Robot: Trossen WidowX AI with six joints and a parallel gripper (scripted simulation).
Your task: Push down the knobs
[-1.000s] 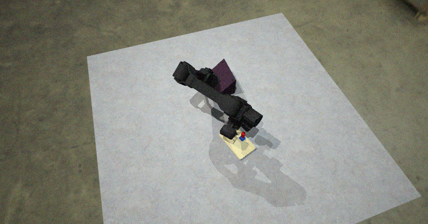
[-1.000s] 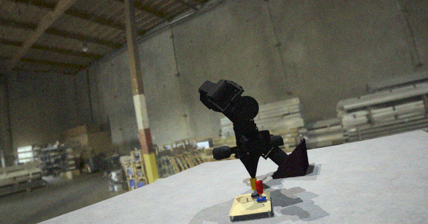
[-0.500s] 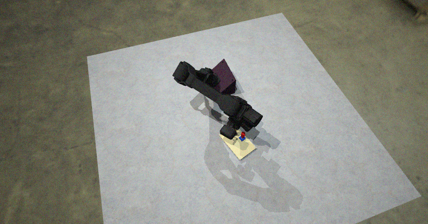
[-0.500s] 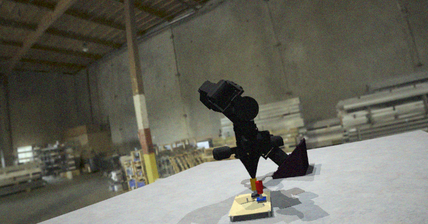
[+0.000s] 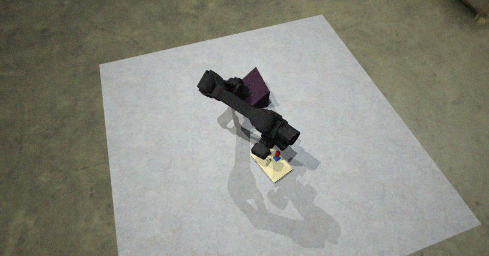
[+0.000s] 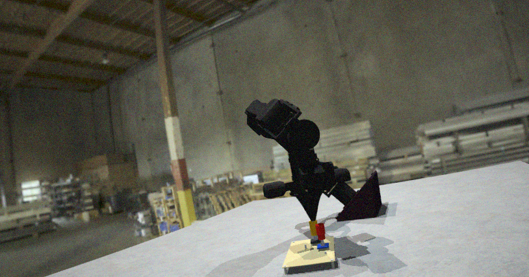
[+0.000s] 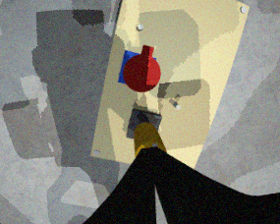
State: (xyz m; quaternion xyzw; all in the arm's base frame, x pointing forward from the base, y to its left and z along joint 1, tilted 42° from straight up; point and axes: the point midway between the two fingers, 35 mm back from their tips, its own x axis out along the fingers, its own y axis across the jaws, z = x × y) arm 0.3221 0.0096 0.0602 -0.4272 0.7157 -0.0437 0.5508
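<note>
My gripper tip is now 10 mm above the yellow knob. Also, from my gripper tip: red knob: 40 mm ahead, 20 mm to the left, 10 mm below.
</note>
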